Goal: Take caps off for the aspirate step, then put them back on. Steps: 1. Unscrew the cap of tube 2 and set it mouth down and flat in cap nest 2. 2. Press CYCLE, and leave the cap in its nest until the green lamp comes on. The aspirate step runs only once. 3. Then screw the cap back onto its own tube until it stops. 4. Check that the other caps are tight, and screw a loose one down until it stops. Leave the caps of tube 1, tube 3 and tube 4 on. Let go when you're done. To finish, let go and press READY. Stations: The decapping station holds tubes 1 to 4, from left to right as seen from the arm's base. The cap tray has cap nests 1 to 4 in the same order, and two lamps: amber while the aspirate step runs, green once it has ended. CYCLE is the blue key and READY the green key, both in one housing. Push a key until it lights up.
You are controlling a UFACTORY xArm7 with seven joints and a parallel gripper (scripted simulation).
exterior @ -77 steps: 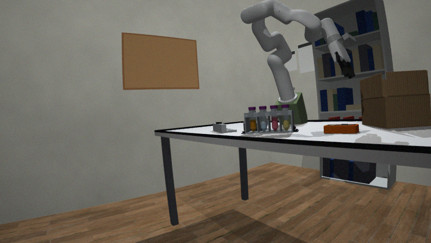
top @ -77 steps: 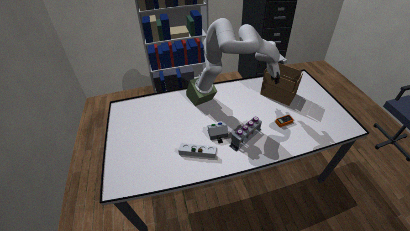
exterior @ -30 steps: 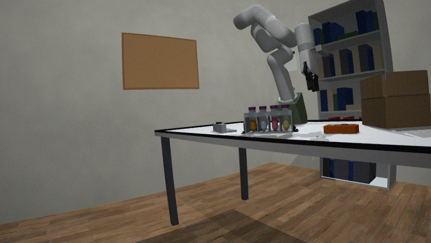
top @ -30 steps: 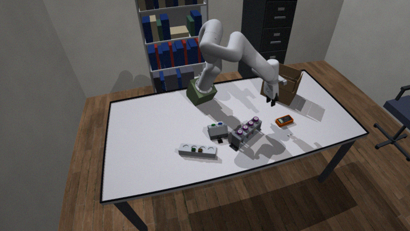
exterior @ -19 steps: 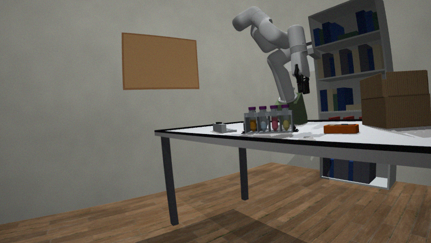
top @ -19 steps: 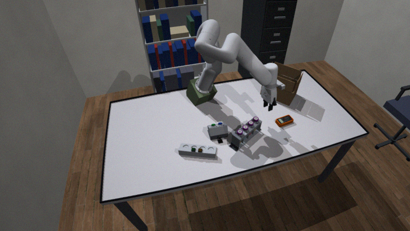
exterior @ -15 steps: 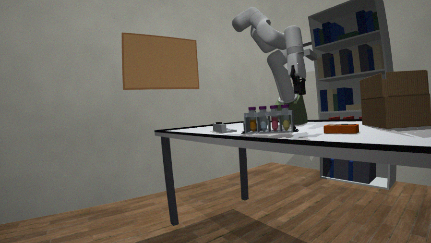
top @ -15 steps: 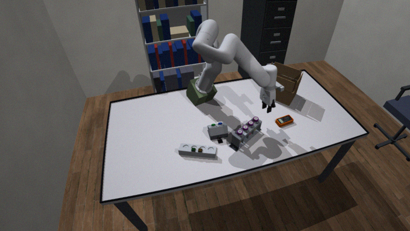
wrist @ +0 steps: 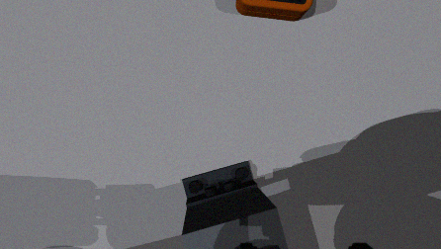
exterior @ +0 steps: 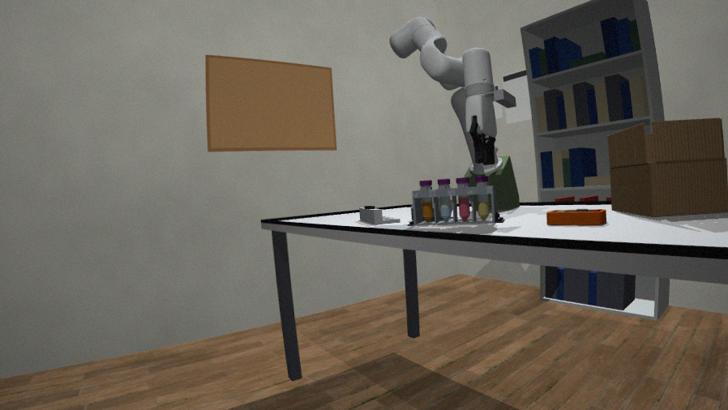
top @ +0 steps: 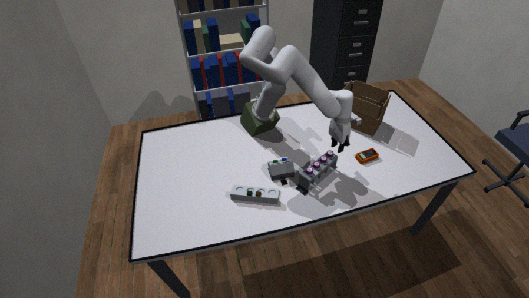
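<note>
Right now the cap marked 1 is 2 cm behind my hand, 2 cm to the right of it and 6 cm below it. Also, from my hand: blue key (12 cm behind, 22 cm to the right, 11 cm below); then key housing (10 cm behind, 25 cm to the right, 12 cm below); then green key (13 cm behind, 27 cm to the right, 11 cm below).
</note>
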